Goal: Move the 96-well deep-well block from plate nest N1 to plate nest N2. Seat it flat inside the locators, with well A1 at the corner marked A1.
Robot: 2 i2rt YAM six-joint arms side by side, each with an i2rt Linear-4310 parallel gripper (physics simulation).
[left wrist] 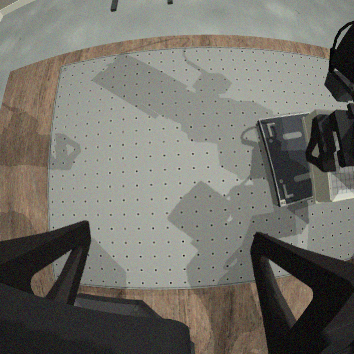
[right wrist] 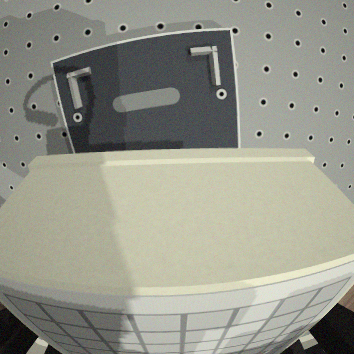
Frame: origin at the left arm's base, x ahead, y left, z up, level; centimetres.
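Seen in the pictures: left gripper, fingertip midpoint: [left wrist: 172,238]; right gripper, fingertip midpoint: [left wrist: 328,155].
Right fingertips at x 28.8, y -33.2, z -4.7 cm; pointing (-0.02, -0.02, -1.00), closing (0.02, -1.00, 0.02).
A point is followed by its place in that frame.
The cream deep-well block [left wrist: 321,190] @(x 23.4, y -29.2, z -2.2 cm) [right wrist: 200,215] @(x 34.5, y -33.4, z -1.7 cm) has a pale gridded top. It covers the near part of a dark plate nest [left wrist: 291,165] @(x 28.7, y -30.3, z -13.0 cm) [right wrist: 150,129] @(x 32.5, y -31.7, z -13.1 cm), N2 by its place, in the right wrist view. The nest's far L-shaped locators and slot show beyond the block. A small white label [left wrist: 282,202] @(x 22.2, y -27.8, z -13.0 cm) marks a nest corner; its text is too small to read. My right gripper [right wrist: 175,341] is shut on the block, its fingertips at both lower sides. Any gap under the block is hidden, as is well A1. My left gripper [left wrist: 172,238] @(x 20.9, y -9.7, z 12.4 cm) is open and empty, left of the nest.
A grey perforated board [left wrist: 135,175] @(x 28.4, y -2.2, z -14.2 cm) [right wrist: 295,80] @(x 36.6, y -42.3, z -14.2 cm) lies under the nest, with a wooden table edge [left wrist: 25,150] @(x 35.3, y 24.3, z -15.5 cm) around it. The black right arm [left wrist: 345,75] @(x 32.3, y -24.8, z 11.8 cm) stands at the right of the left wrist view. Arm shadows fall across the board. Nest N1 does not show.
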